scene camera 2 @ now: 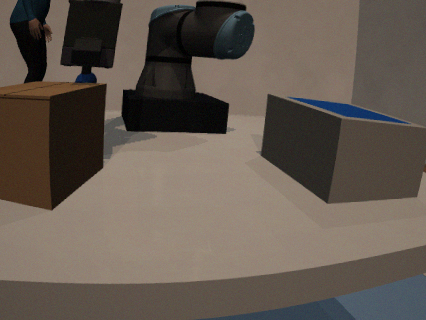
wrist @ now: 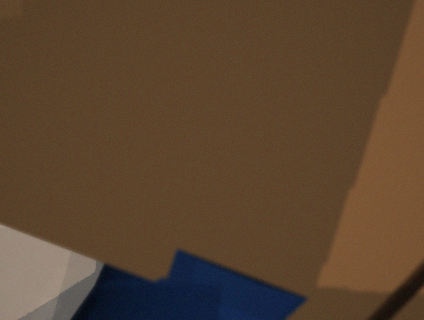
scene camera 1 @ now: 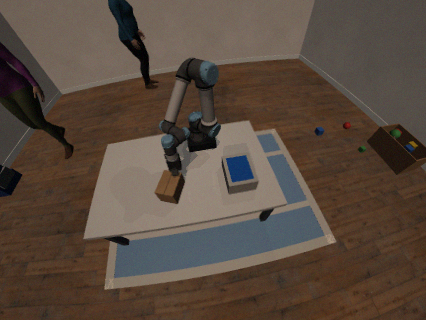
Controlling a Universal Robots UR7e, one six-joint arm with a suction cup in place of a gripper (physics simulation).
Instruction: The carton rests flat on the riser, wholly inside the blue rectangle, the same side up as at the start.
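Seen in the pictures: end effector, tool point: [wrist: 184,271]; arm's base, origin of the base link: [scene camera 2: 164,95] [scene camera 1: 198,136].
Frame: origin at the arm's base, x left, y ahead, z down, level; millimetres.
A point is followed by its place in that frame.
The brown carton [scene camera 1: 169,187] @(x -237, y 481, z -57 mm) [scene camera 2: 41,138] @(x -226, y 545, z -11 mm) [wrist: 191,120] stands flat on the white table [scene camera 1: 130,213] @(x -556, y 565, z 72 mm) [scene camera 2: 206,206] @(x -28, y 532, z 72 mm), left of the robot base, with its taped seam up. My suction cup [scene camera 1: 175,173] @(x -189, y 349, z -34 mm) [scene camera 2: 85,78] [wrist: 191,289] presses down on the carton's top near its back edge. The carton's top fills most of the wrist view. The grey riser [scene camera 1: 240,186] @(x 221, y 540, z -19 mm) [scene camera 2: 372,161] @(x 214, y 540, z 10 mm) stands to the right on the table. Its top bears the blue rectangle [scene camera 1: 239,167] @(x 245, y 411, z -48 mm) [scene camera 2: 347,110] @(x 230, y 435, z -48 mm), which has nothing on it.
The black robot base [scene camera 1: 201,141] @(x 17, y 75, z -10 mm) [scene camera 2: 175,112] @(x 11, y 100, z 27 mm) stands at the table's back, between carton and riser. Two people [scene camera 1: 132,34] [scene camera 1: 20,93] stand on the floor behind and to the left. A brown toy box [scene camera 1: 389,151] and small toys lie on the floor at right.
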